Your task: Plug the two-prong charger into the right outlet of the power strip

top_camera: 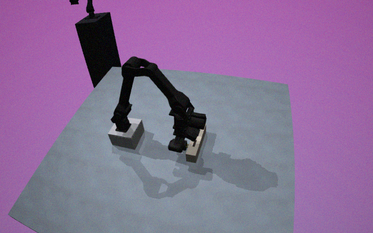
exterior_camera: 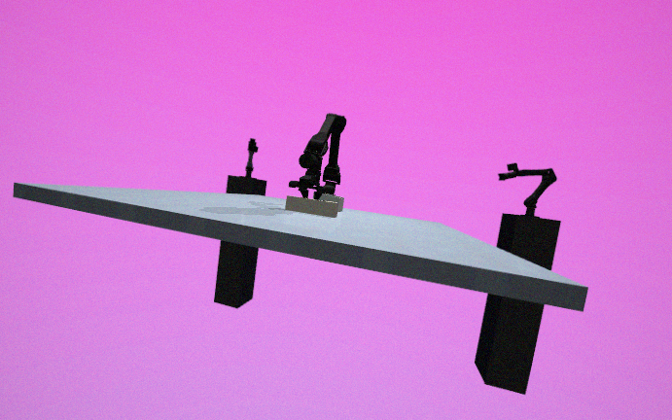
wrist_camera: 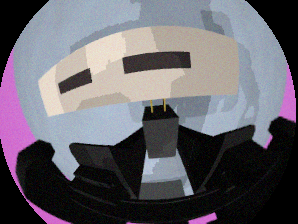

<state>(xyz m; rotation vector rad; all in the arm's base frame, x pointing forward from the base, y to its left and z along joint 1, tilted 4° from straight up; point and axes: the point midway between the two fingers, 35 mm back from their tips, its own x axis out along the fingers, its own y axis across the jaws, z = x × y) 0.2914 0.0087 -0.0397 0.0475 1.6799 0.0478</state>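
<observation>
Now: gripper tip 20 mm short of the charger and 10 mm below it.
</observation>
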